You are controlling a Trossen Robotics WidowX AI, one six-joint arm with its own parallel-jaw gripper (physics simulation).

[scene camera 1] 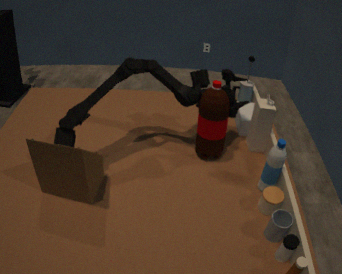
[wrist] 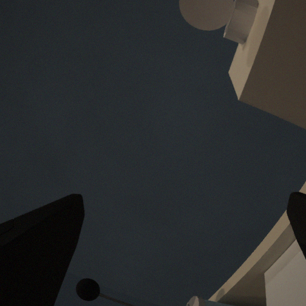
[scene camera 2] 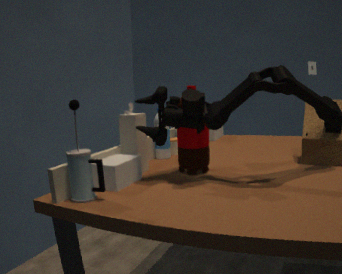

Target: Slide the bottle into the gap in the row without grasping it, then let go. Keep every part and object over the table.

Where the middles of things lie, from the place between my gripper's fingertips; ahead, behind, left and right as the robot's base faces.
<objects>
The tall white carton [scene camera 2: 132, 141] lies 90 mm below my hand, 70 mm to the right of it and 70 mm ahead of it. Also, from my hand: large dark brown bottle [scene camera 1: 214, 106] (150 mm to the right, 130 mm behind, 70 mm below); water bottle [scene camera 1: 277, 155] (300 mm to the right, 110 mm below, 110 mm ahead); low white box [scene camera 2: 120, 170] (180 mm below, 70 mm to the left, 40 mm ahead).
</objects>
